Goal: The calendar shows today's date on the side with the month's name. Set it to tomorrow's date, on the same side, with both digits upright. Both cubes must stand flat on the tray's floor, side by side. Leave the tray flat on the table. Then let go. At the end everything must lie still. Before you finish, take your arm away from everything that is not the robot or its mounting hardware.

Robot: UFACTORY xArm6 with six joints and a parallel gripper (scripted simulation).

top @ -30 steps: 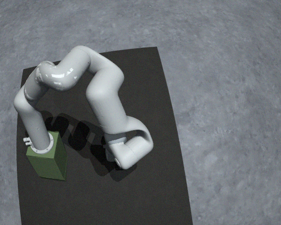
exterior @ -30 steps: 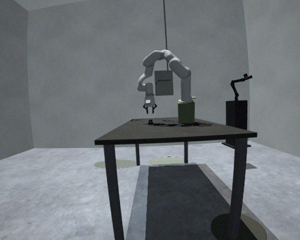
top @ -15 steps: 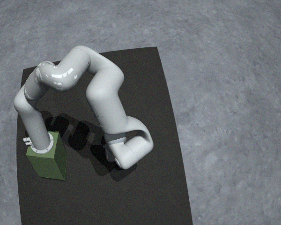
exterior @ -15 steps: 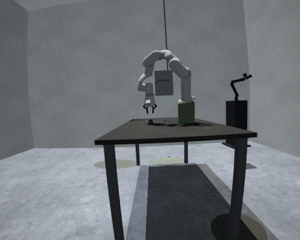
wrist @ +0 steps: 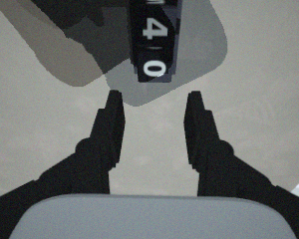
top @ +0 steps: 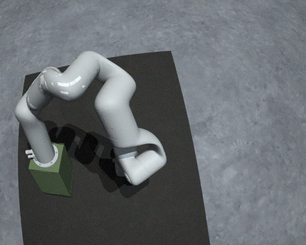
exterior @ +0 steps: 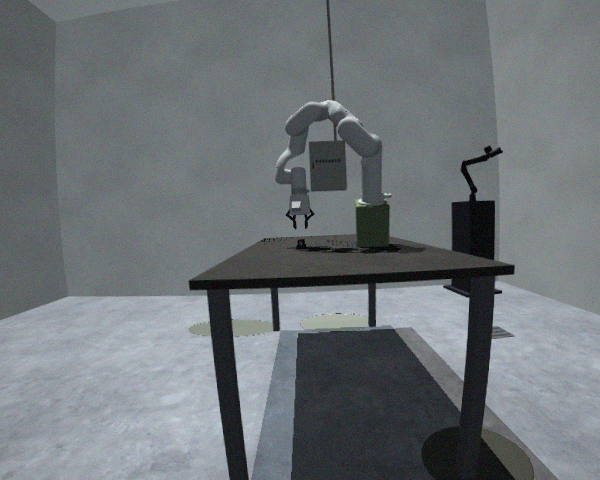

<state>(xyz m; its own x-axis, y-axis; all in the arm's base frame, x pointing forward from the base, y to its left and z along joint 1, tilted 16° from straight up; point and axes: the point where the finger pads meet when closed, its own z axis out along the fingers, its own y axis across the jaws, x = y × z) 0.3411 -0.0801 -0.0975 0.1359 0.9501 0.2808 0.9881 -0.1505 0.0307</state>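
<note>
My hand is 10 cm above the dark tray and 2 cm to the right of it.
</note>
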